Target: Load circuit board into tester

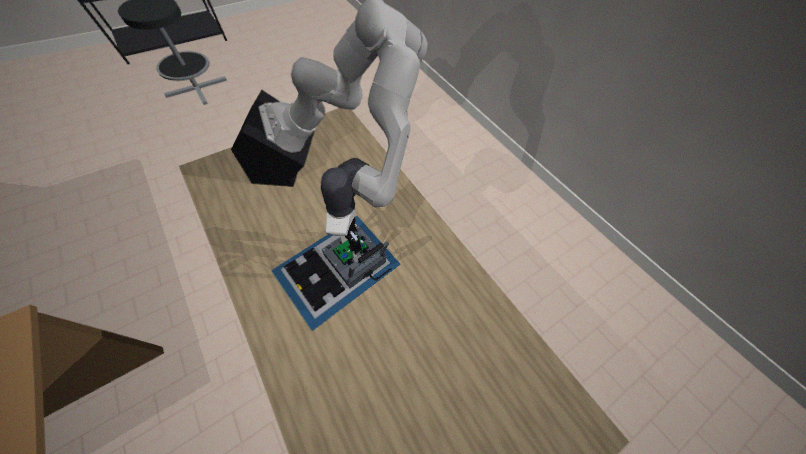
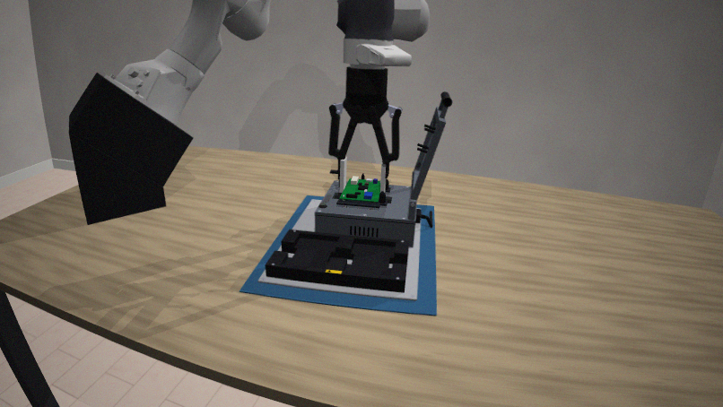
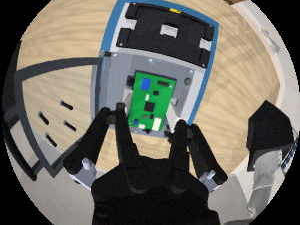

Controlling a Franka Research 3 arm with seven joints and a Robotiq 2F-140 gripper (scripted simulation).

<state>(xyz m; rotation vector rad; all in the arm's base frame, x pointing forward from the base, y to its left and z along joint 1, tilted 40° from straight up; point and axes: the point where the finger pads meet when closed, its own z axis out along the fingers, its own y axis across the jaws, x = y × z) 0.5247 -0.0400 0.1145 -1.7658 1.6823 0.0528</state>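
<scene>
Now: hand 2 cm above the green circuit board. The rest, counted from my hand: tester lid (12 cm ahead, 2 cm to the left, 8 cm above).
</scene>
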